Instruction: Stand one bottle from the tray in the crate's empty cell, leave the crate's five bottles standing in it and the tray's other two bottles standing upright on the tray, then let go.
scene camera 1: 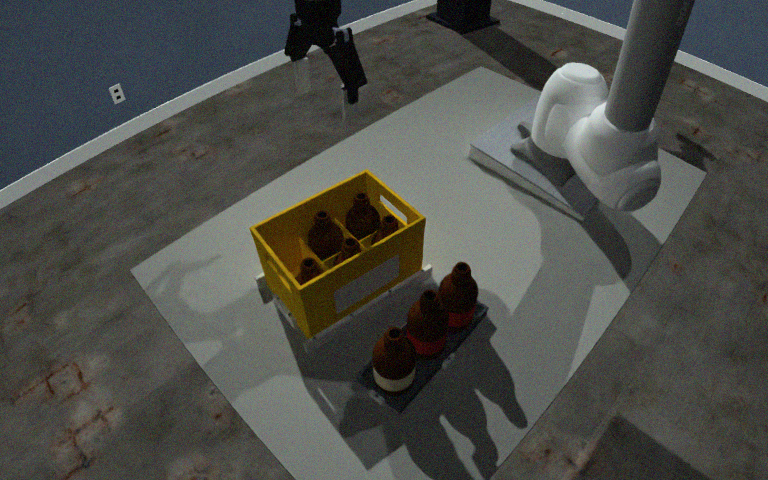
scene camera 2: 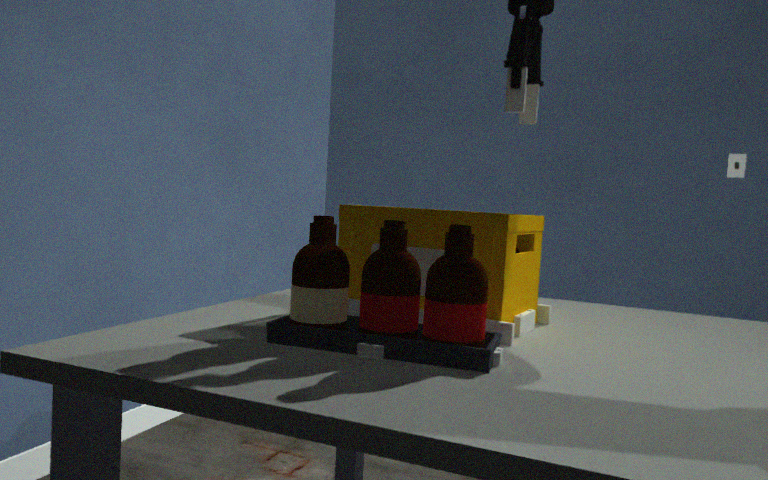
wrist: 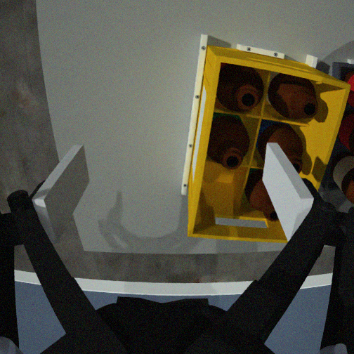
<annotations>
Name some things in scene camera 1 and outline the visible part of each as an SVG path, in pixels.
My gripper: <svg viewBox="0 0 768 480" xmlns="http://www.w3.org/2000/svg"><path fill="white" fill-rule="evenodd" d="M295 0L296 13L290 14L290 29L284 53L286 56L290 56L293 62L297 95L301 96L311 91L309 62L305 55L312 45L317 45L323 49L325 54L329 55L344 84L341 85L342 118L344 122L347 122L358 116L358 88L367 84L367 79L353 42L351 28L341 29L337 23L337 19L341 14L341 0Z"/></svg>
A red-banded bottle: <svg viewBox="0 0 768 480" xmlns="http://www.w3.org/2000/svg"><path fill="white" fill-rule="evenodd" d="M431 289L426 290L420 296L420 300L411 306L407 317L407 338L415 346L416 358L424 361L433 360L442 354L445 348L449 324L449 314L446 307L440 302L438 293Z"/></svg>
</annotations>
